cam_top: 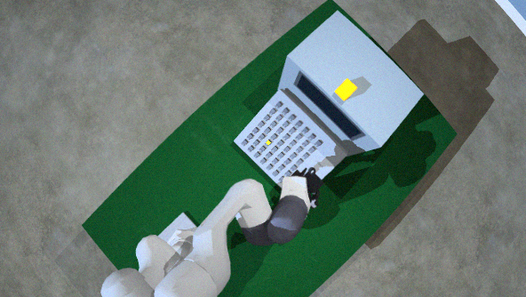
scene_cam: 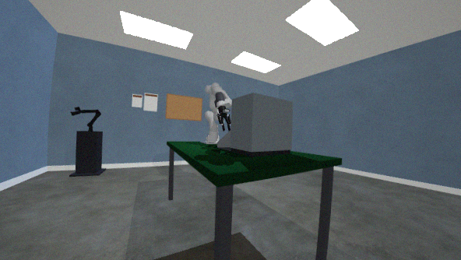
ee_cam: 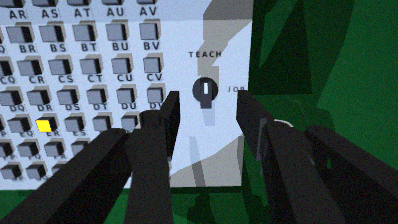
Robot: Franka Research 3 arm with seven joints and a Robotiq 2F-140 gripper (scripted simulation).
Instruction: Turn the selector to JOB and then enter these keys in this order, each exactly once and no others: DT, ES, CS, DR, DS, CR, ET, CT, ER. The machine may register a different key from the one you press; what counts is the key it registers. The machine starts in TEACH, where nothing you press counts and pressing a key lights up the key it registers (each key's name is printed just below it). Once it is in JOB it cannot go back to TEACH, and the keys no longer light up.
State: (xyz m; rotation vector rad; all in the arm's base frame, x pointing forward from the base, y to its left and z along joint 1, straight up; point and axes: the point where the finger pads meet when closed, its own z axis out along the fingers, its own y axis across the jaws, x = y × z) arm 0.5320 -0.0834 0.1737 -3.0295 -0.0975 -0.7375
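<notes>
Right now my hand is 4 cm short of the round selector knob and 7 cm above it. Round my hand: key (1 cm behind, 19 cm to the left, 9 cm below); sloping keyboard (5 cm ahead, 12 cm to the left, 11 cm below).
</notes>
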